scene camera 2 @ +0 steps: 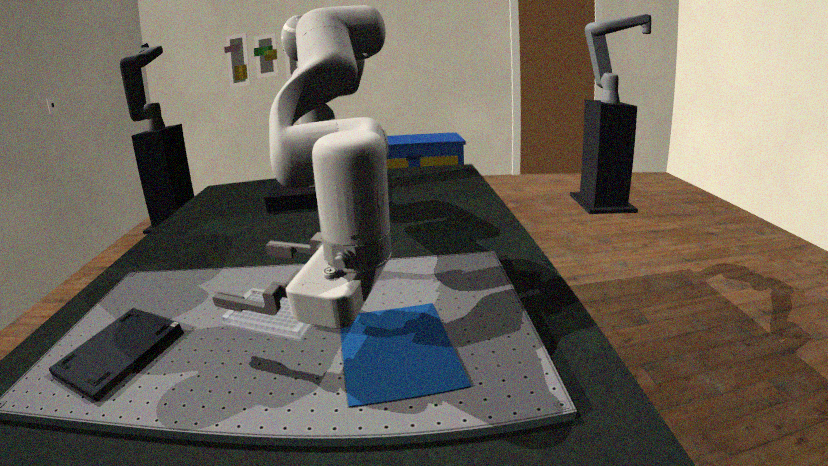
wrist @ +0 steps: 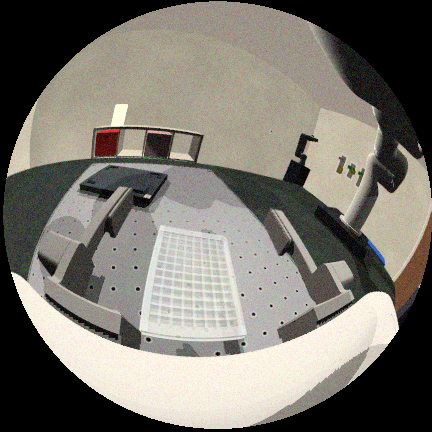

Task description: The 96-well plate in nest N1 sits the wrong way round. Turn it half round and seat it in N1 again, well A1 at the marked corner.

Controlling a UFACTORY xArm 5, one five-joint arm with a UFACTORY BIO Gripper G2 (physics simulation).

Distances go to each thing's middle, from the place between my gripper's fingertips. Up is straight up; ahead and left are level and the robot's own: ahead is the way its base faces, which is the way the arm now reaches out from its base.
Labels:
Right now the white 96-well plate [scene camera 2: 283,325] is 6 cm below my hand and 3 cm to the left of it. From my hand the other things lie so: flat blue sheet [scene camera 2: 396,354]: 20 cm to the left, 7 cm below, 7 cm ahead.

